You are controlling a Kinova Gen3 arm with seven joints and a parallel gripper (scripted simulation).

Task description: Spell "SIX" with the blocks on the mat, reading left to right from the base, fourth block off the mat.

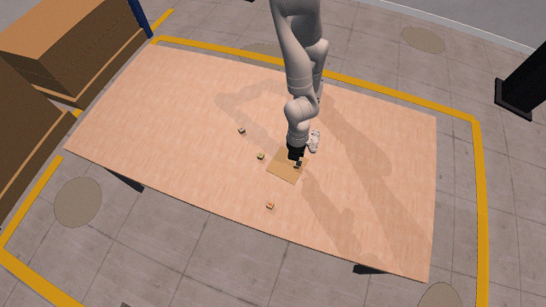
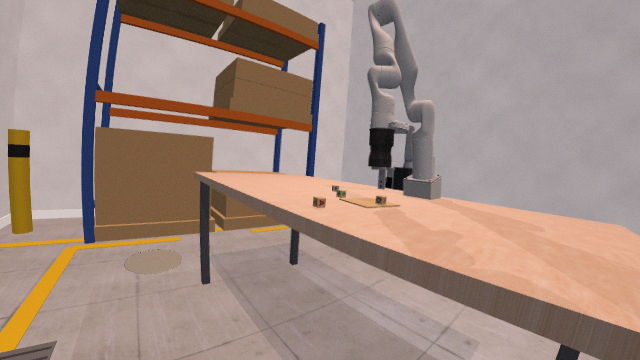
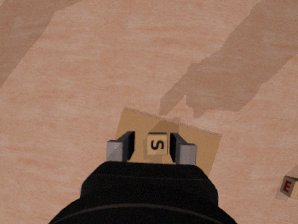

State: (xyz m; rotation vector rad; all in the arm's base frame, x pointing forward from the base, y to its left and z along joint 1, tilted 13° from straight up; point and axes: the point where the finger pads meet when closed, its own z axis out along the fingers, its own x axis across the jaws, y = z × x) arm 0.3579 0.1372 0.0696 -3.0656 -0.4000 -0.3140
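Now: hand 20 mm short of the tan mat, 50 mm to the left of it and 70 mm above it. The rest, counted from my hand: block (220 mm ahead, 10 mm to the right, 60 mm below).
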